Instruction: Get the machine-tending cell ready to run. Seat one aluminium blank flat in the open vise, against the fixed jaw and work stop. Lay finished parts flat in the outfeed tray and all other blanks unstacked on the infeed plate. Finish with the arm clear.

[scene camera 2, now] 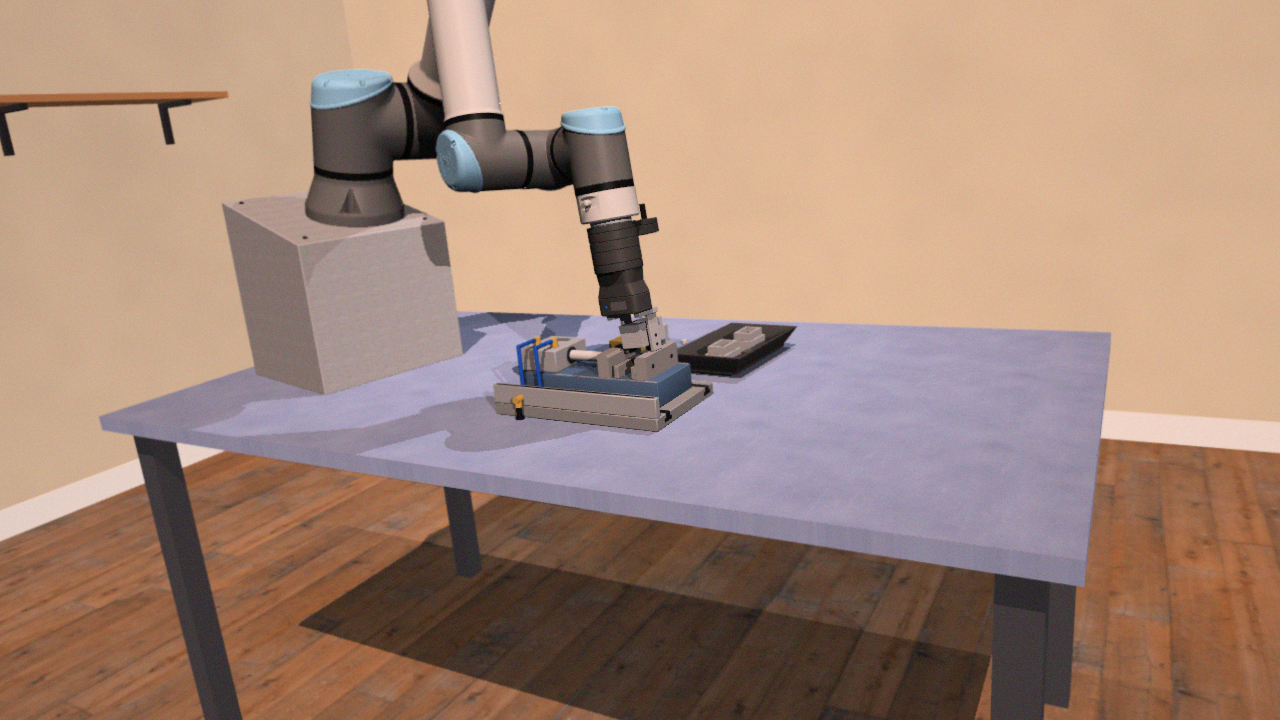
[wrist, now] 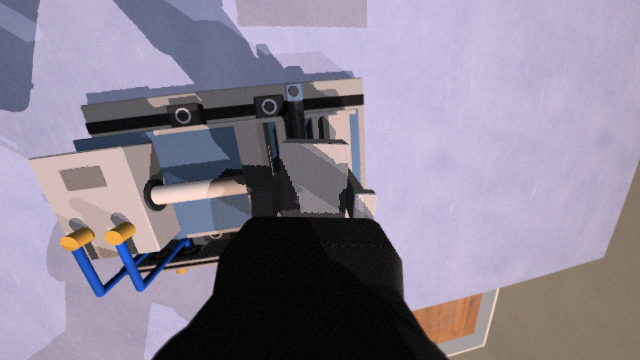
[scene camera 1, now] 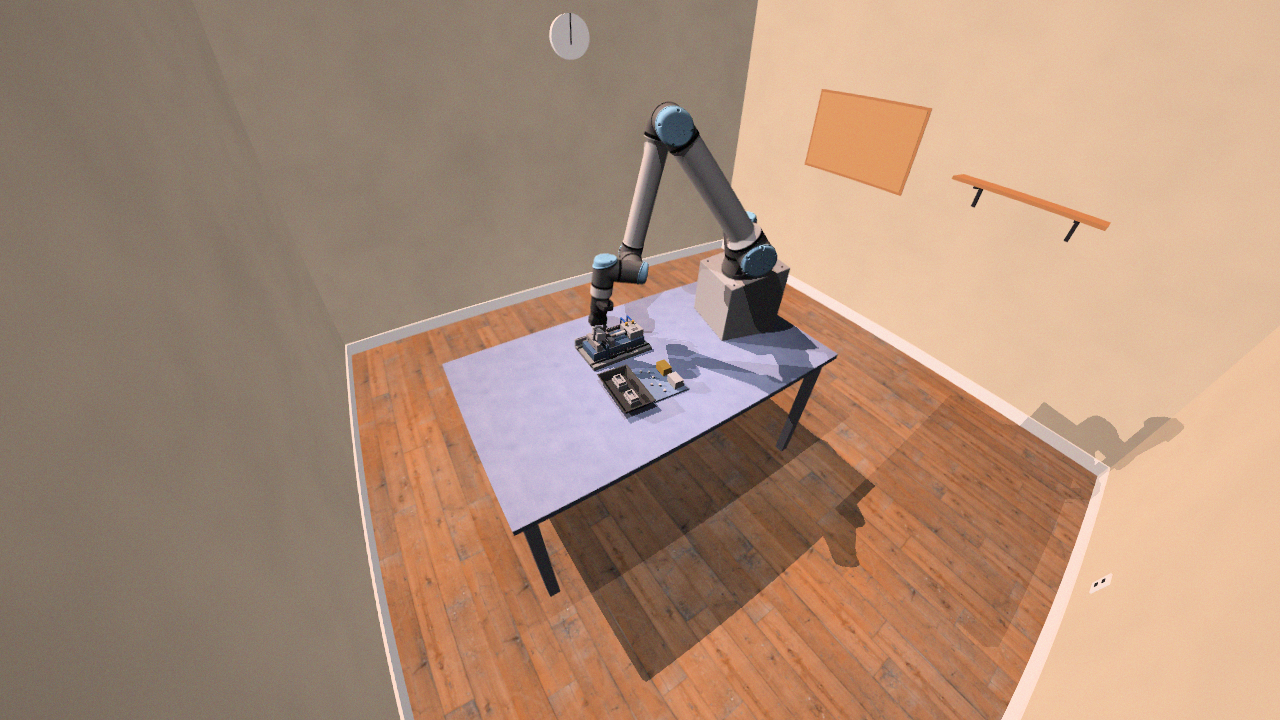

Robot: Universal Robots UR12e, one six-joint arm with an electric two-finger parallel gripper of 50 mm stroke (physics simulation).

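Seen in the pictures: gripper, fingertip midpoint: [scene camera 2: 643, 350] [wrist: 315, 180] [scene camera 1: 597, 338]; arm's base at its link origin: [scene camera 2: 355, 213].
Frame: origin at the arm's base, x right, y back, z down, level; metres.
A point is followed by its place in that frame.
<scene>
My gripper [scene camera 1: 598, 333] @[y -0.717, x 0.068, z 0.219 m] [scene camera 2: 640, 334] @[y -0.717, x 0.068, z 0.219 m] [wrist: 315, 180] @[y -0.717, x 0.068, z 0.219 m] is shut on a grey aluminium blank [scene camera 2: 636, 336] @[y -0.722, x 0.093, z 0.190 m] [wrist: 320, 175] @[y -0.715, x 0.051, z 0.173 m], between the vise jaws and partly above them. Gripper and blank look slightly tilted in scene camera 2. The fixed jaw [scene camera 2: 659, 360] @[y -0.744, x 0.077, z 0.215 m] is on the outer side, the moving jaw [scene camera 2: 610, 362] on the cylinder side. The work stop, a black rod with a blue end [wrist: 293, 91] @[y -0.703, x -0.001, z 0.213 m], reaches the blank's far side in the wrist view. The blank's underside is hidden. Two finished parts [scene camera 1: 618, 380] @[y -0.730, x -0.156, z 0.281 m] [scene camera 1: 631, 395] @[y -0.725, x -0.258, z 0.280 m] lie in the dark outfeed tray [scene camera 1: 634, 411] @[y -0.742, x -0.314, z 0.304 m] [scene camera 2: 735, 364] @[y -0.786, x -0.101, z 0.283 m].
A yellow block [scene camera 1: 663, 367] @[y -0.531, x -0.183, z 0.268 m] and a pale block [scene camera 1: 675, 379] @[y -0.527, x -0.269, z 0.268 m] stand apart on the blue infeed plate [scene camera 1: 671, 392] @[y -0.560, x -0.296, z 0.304 m], beside the tray. The vise's cylinder block [wrist: 90, 190] @[y -0.543, x 0.062, z 0.216 m] carries yellow fittings and raised blue hoses [wrist: 131, 265] @[y -0.565, x 0.122, z 0.203 m]. The grey robot pedestal [scene camera 1: 716, 300] @[y -0.124, x 0.003, z 0.147 m] [scene camera 2: 358, 295] @[y -0.106, x 0.108, z 0.143 m] stands behind the vise.
</scene>
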